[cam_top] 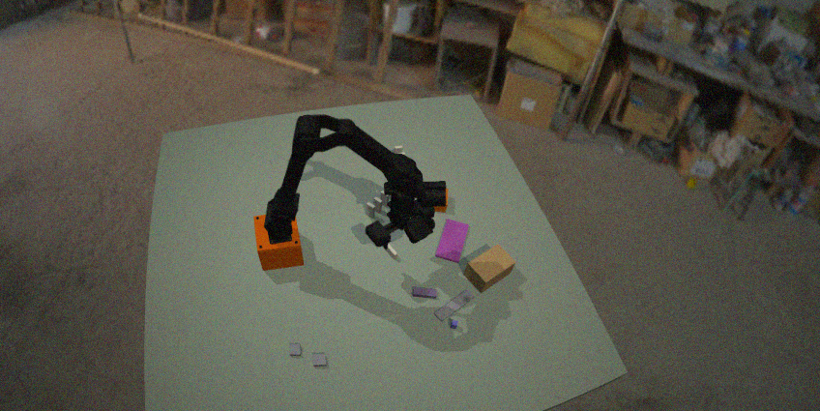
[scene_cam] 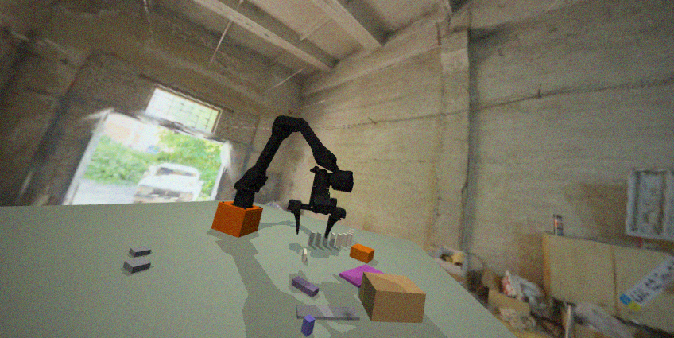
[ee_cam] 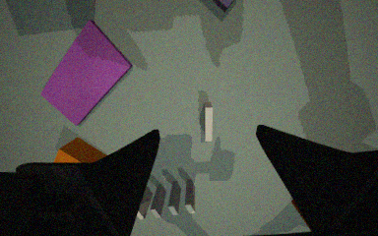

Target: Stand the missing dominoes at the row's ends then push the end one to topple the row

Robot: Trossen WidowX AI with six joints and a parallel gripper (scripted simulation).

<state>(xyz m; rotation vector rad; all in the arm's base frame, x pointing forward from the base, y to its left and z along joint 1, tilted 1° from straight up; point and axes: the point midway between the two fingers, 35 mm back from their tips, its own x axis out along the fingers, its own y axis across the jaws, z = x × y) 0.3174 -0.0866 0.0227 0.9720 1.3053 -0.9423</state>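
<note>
Right now the magenta slab is 180 mm ahead of my gripper tip, 10 mm to the left of it and 80 mm below it. From my gripper tip the other things lie so: grey slab: 100 mm ahead, 200 mm to the right, 80 mm below; then orange block: 180 mm ahead, 170 mm to the left, 60 mm below; then tan box: 230 mm ahead, 130 mm to the right, 50 mm below.
</note>
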